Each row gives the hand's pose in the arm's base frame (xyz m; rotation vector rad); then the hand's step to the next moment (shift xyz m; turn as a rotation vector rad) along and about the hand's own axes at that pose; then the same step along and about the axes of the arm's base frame.
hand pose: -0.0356 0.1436 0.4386 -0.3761 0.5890 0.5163
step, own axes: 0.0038 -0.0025 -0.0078 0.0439 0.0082 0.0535
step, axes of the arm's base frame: 0.0008 -0.0044 -0.0079 0.0495 0.0473 0.0130
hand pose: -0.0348 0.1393 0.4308 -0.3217 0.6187 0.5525
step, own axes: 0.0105 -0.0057 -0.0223 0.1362 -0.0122 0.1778
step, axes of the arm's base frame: 0.0002 -0.0104 -0.0231 0.1806 0.1215 0.0539
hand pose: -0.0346 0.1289 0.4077 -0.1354 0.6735 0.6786
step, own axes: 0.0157 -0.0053 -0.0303 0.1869 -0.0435 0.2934
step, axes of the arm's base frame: -0.0037 -0.0056 -0.0339 0.2907 0.1621 0.1101
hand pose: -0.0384 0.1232 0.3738 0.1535 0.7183 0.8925
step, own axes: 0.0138 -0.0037 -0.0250 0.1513 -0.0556 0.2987
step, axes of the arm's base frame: -0.0076 0.0040 -0.0275 0.2873 0.1284 0.1272
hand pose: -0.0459 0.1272 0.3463 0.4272 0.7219 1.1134
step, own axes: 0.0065 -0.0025 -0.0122 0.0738 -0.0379 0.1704
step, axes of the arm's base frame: -0.0054 0.0045 -0.0122 0.1648 0.0593 0.0725
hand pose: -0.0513 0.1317 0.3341 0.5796 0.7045 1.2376
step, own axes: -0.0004 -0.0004 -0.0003 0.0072 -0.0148 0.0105
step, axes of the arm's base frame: 0.0000 -0.0005 -0.0004 0.0186 0.0033 -0.0051
